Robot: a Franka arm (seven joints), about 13 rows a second.
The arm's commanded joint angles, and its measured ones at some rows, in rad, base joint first. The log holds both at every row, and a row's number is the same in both.
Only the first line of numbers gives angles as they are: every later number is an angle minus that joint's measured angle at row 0.
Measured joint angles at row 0: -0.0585 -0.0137 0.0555 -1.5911 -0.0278 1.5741 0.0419
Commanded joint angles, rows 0 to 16: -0.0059 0.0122 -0.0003 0.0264 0.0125 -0.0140 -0.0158; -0.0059 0.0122 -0.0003 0.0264 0.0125 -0.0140 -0.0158; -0.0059 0.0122 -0.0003 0.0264 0.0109 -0.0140 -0.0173; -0.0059 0.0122 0.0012 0.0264 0.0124 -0.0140 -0.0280; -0.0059 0.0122 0.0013 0.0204 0.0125 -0.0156 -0.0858; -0.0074 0.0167 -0.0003 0.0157 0.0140 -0.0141 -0.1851; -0.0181 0.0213 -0.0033 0.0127 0.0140 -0.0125 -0.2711; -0.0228 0.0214 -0.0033 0.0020 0.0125 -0.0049 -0.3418; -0.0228 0.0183 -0.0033 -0.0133 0.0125 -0.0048 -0.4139; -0.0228 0.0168 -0.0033 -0.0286 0.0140 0.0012 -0.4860; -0.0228 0.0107 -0.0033 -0.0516 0.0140 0.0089 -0.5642; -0.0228 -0.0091 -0.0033 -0.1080 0.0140 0.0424 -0.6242; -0.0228 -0.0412 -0.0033 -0.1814 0.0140 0.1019 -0.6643; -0.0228 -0.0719 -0.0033 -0.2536 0.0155 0.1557 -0.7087; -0.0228 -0.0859 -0.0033 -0.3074 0.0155 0.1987 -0.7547; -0.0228 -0.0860 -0.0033 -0.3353 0.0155 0.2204 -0.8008; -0.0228 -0.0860 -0.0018 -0.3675 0.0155 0.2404 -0.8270
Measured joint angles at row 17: -0.0151 -0.0341 -0.0046 -0.2714 0.0013 0.1891 -0.7523
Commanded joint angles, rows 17 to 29: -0.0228 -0.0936 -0.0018 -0.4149 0.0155 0.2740 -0.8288; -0.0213 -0.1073 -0.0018 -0.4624 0.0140 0.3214 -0.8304; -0.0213 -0.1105 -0.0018 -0.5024 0.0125 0.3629 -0.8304; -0.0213 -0.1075 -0.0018 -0.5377 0.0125 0.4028 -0.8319; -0.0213 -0.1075 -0.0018 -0.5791 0.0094 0.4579 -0.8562; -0.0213 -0.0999 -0.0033 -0.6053 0.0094 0.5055 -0.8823; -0.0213 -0.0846 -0.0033 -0.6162 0.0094 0.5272 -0.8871; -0.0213 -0.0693 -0.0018 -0.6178 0.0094 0.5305 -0.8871; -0.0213 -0.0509 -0.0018 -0.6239 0.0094 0.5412 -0.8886; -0.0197 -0.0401 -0.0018 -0.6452 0.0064 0.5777 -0.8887; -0.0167 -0.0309 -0.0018 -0.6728 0.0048 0.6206 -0.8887; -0.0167 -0.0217 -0.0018 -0.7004 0.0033 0.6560 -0.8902; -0.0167 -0.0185 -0.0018 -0.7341 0.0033 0.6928 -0.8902
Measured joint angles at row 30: -0.0146 -0.0185 -0.0027 -0.6729 0.0011 0.6219 -0.8694
